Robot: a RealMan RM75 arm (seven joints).
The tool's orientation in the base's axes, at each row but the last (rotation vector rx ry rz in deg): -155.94, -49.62, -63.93; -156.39, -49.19, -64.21; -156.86, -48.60, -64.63; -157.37, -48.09, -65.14; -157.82, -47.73, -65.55; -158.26, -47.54, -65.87; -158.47, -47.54, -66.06; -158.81, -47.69, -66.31; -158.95, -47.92, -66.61; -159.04, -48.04, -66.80
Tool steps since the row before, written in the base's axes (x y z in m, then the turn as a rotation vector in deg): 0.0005, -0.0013, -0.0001, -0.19, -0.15, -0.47; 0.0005, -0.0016, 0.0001, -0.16, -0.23, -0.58; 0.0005, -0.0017, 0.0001, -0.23, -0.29, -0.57; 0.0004, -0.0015, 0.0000, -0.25, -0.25, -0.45; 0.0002, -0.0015, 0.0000, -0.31, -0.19, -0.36; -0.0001, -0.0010, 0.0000, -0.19, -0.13, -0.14; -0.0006, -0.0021, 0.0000, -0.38, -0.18, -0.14; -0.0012, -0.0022, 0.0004, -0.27, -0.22, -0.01; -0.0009, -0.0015, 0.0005, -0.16, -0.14, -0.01; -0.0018, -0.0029, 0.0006, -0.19, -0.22, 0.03
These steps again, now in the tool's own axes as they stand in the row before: -0.0004, 0.0013, 0.0000, -0.49, -0.04, 0.19; -0.0004, 0.0016, -0.0002, -0.59, 0.03, 0.26; -0.0004, 0.0017, -0.0002, -0.65, 0.04, 0.20; -0.0005, 0.0015, -0.0001, -0.56, 0.02, 0.11; -0.0006, 0.0014, -0.0002, -0.51, -0.05, 0.02; -0.0005, 0.0008, -0.0003, -0.26, 0.00, -0.05; -0.0013, 0.0015, -0.0009, -0.40, -0.05, -0.19; -0.0015, 0.0014, -0.0016, -0.27, 0.06, -0.22; -0.0009, 0.0009, -0.0013, -0.16, 0.04, -0.13; -0.0020, 0.0017, -0.0022, -0.19, 0.10, -0.19
